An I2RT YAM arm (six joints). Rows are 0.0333 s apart.
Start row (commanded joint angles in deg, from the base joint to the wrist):
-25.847 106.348 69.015 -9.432 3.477 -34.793
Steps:
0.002 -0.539 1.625 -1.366 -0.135 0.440
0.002 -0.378 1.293 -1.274 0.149 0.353
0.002 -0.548 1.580 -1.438 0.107 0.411
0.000 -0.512 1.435 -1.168 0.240 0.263
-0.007 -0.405 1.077 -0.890 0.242 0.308
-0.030 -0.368 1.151 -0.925 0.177 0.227
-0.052 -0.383 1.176 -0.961 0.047 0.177
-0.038 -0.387 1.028 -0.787 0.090 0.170
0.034 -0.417 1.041 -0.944 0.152 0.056
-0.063 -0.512 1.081 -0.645 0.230 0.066
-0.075 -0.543 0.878 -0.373 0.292 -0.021
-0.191 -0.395 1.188 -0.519 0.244 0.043
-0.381 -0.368 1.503 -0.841 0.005 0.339
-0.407 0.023 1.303 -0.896 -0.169 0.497
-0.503 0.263 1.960 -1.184 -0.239 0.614
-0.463 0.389 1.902 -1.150 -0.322 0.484
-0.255 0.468 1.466 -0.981 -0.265 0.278
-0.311 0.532 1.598 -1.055 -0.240 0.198
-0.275 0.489 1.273 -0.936 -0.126 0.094
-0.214 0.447 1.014 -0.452 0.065 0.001
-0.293 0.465 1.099 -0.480 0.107 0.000
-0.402 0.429 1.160 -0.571 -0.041 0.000
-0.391 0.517 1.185 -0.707 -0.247 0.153
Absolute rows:
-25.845 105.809 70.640 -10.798 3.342 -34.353
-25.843 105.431 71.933 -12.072 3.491 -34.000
-25.841 104.883 73.513 -13.510 3.598 -33.589
-25.841 104.371 74.948 -14.678 3.838 -33.326
-25.848 103.966 76.025 -15.568 4.080 -33.018
-25.878 103.598 77.176 -16.493 4.257 -32.791
-25.930 103.215 78.352 -17.454 4.304 -32.614
-25.968 102.828 79.380 -18.241 4.394 -32.444
-25.934 102.411 80.421 -19.185 4.546 -32.388
-25.997 101.899 81.502 -19.830 4.776 -32.322
-26.072 101.356 82.380 -20.203 5.068 -32.343
-26.263 100.961 83.568 -20.722 5.312 -32.300
-26.644 100.593 85.071 -21.563 5.317 -31.961
-27.051 100.616 86.374 -22.459 5.148 -31.464
-27.554 100.879 88.334 -23.643 4.909 -30.850
-28.017 101.268 90.236 -24.793 4.587 -30.366
-28.272 101.736 91.702 -25.774 4.322 -30.088
-28.583 102.268 93.300 -26.829 4.082 -29.890
-28.858 102.757 94.573 -27.765 3.956 -29.796
-29.072 103.204 95.587 -28.217 4.021 -29.795
-29.365 103.669 96.686 -28.697 4.128 -29.795
-29.767 104.098 97.846 -29.268 4.087 -29.795
-30.158 104.615 99.031 -29.975 3.840 -29.642

